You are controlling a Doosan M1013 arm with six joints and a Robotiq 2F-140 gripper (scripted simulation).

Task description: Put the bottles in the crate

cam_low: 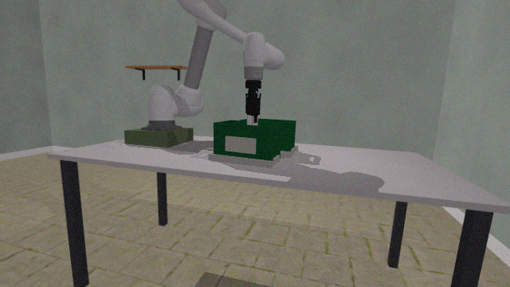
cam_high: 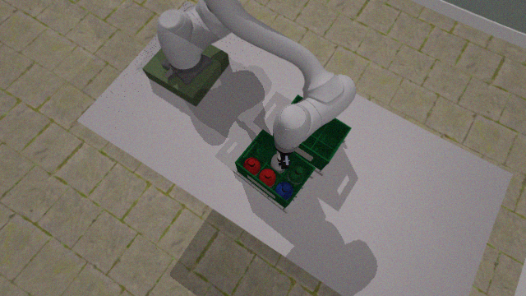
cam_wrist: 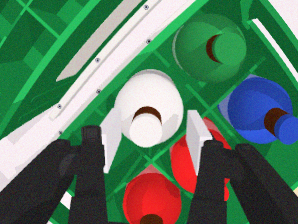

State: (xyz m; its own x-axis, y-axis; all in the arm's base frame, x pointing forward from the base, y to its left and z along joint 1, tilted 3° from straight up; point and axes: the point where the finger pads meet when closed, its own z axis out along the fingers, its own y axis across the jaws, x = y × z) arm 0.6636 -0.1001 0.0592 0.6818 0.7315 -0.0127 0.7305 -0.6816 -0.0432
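The white-capped bottle lies 9 cm below my hand. The rest, counted from my hand: green-capped bottle (9 cm ahead, 1 cm to the left, 9 cm below); then pick list (3 cm ahead, 34 cm to the left, 17 cm below); then blue bottle (9 cm ahead, 8 cm to the right, 9 cm below).
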